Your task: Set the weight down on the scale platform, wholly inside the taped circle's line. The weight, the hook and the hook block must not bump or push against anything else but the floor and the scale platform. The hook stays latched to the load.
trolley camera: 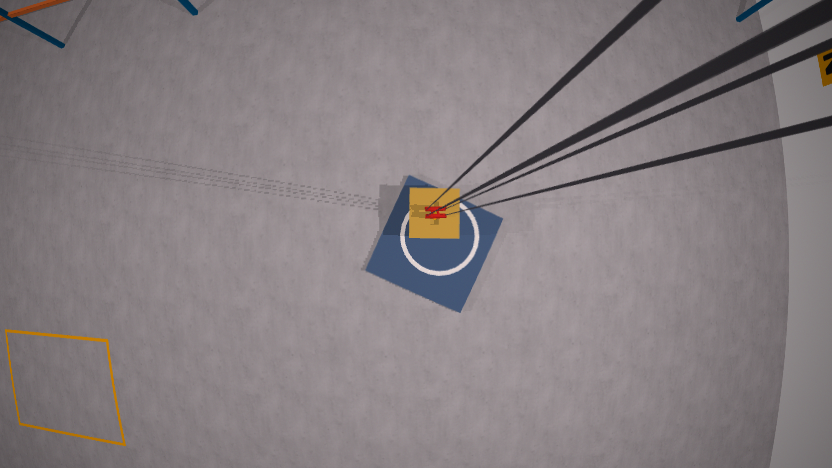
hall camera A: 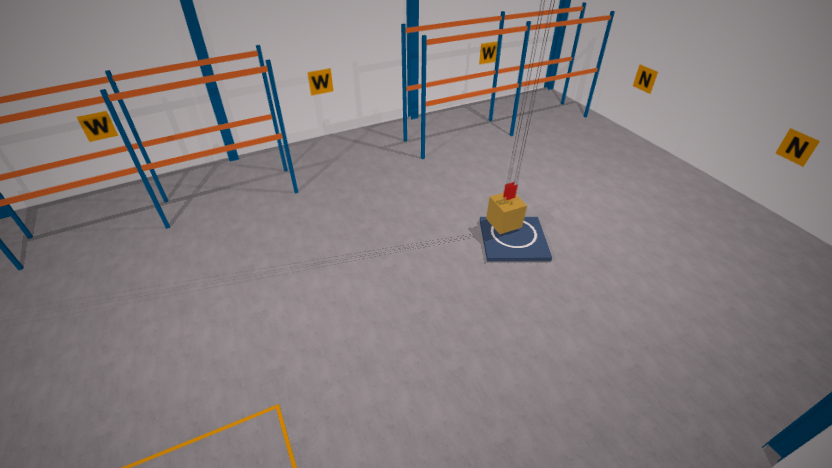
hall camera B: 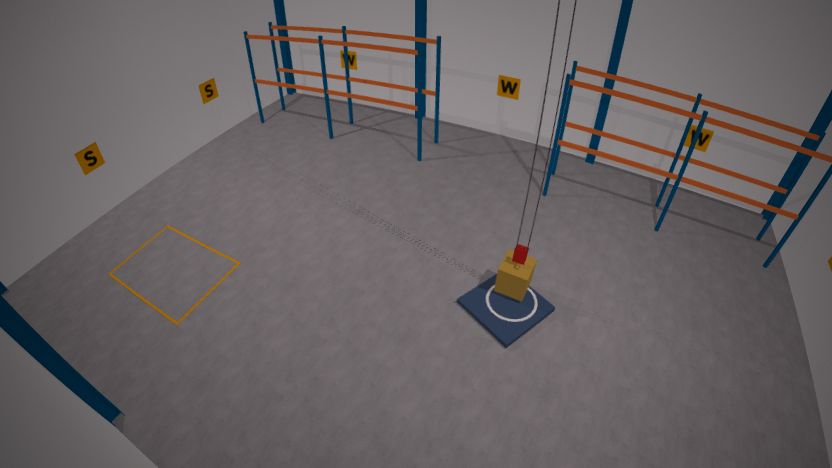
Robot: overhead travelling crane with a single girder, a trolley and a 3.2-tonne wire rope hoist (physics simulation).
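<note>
The yellow weight [hall camera A: 506, 216] [hall camera B: 513, 282] [trolley camera: 445, 231] hangs upright, its shadow set off to the left in the trolley view. It appears a little above the scale platform [hall camera A: 539, 252] [hall camera B: 505, 335] [trolley camera: 453, 297], a dark blue slab. In the trolley view the weight covers the upper left part of the white taped circle [hall camera A: 513, 246] [hall camera B: 512, 320] [trolley camera: 439, 273] and reaches past its line at the top. The red hook block [hall camera A: 510, 190] [hall camera B: 520, 253] [trolley camera: 435, 215] is over the weight's top. My gripper, the hook [hall camera A: 509, 200] [hall camera B: 517, 264], is shut on the weight; its latch is too small to see.
A left rack [hall camera A: 135, 157] [hall camera B: 325, 87] and a right rack [hall camera A: 424, 98] [hall camera B: 680, 174] stand along the W wall, away from the platform. An orange floor rectangle [hall camera A: 200, 436] [hall camera B: 143, 298] [trolley camera: 57, 335] lies far from the weight. Ropes rise from the hook block.
</note>
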